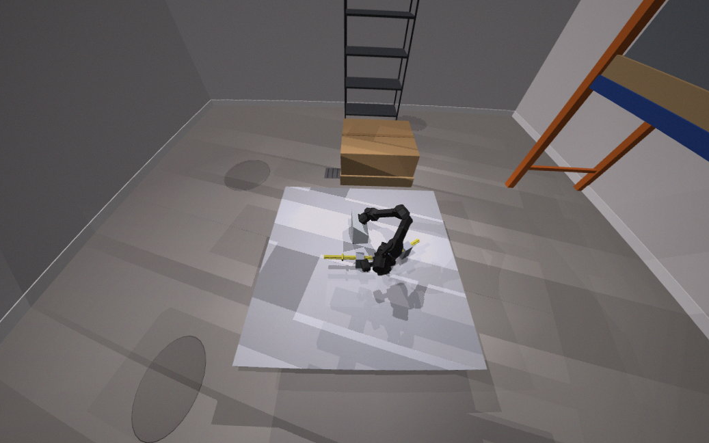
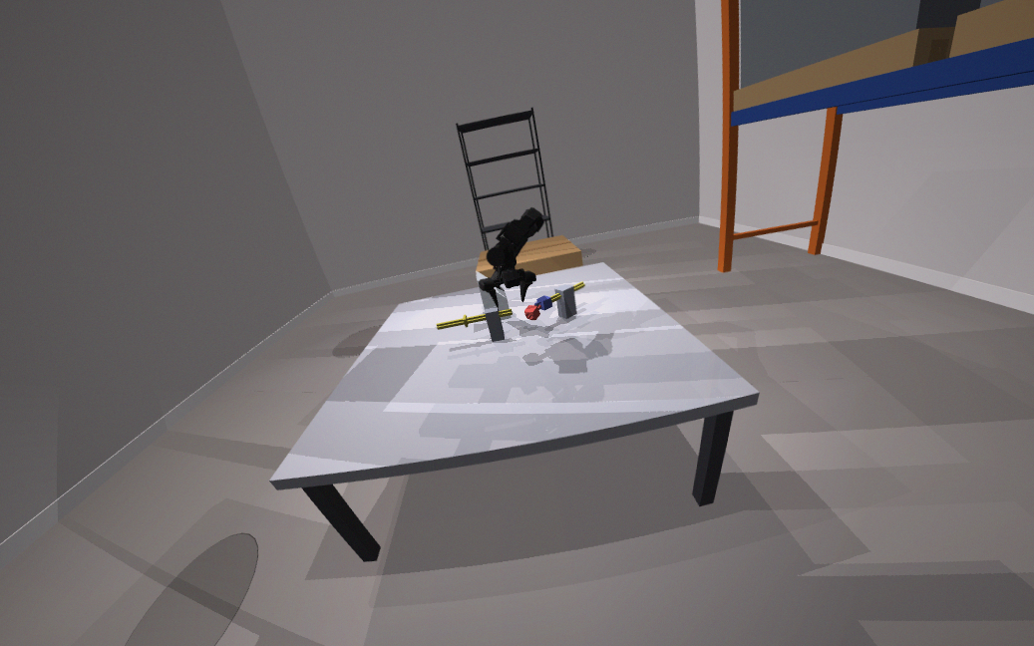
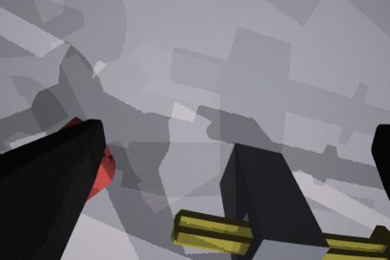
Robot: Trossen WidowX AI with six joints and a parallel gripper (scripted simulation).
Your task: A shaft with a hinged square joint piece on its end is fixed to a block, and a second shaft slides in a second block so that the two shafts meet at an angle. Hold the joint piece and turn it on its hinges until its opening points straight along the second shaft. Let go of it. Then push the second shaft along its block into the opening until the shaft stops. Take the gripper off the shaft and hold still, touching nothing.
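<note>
The red joint piece is 8 cm behind my gripper tip, 9 cm to the left of it and 8 cm below it.
</note>
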